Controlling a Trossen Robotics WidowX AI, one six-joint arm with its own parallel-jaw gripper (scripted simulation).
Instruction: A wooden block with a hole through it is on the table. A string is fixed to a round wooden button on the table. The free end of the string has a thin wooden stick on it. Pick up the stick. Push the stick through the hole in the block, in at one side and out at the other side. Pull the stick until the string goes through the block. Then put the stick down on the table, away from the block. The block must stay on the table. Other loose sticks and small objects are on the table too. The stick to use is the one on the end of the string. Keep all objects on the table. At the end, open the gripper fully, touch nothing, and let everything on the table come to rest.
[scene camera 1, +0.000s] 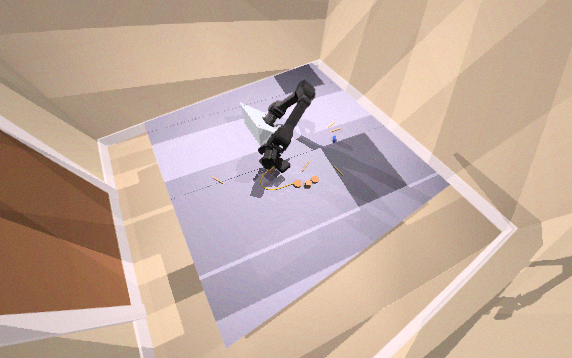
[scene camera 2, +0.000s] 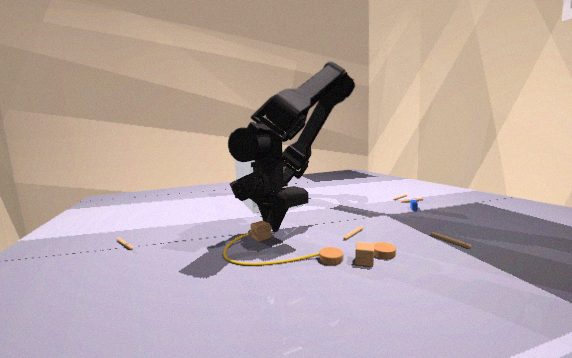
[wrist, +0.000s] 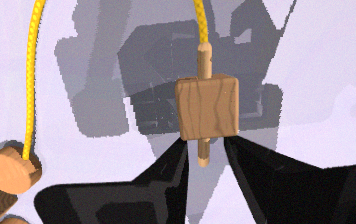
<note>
In view: my gripper (scene camera 2: 271, 229) and a thin stick (wrist: 204, 59).
My gripper shows as well in the wrist view (wrist: 205, 140).
</note>
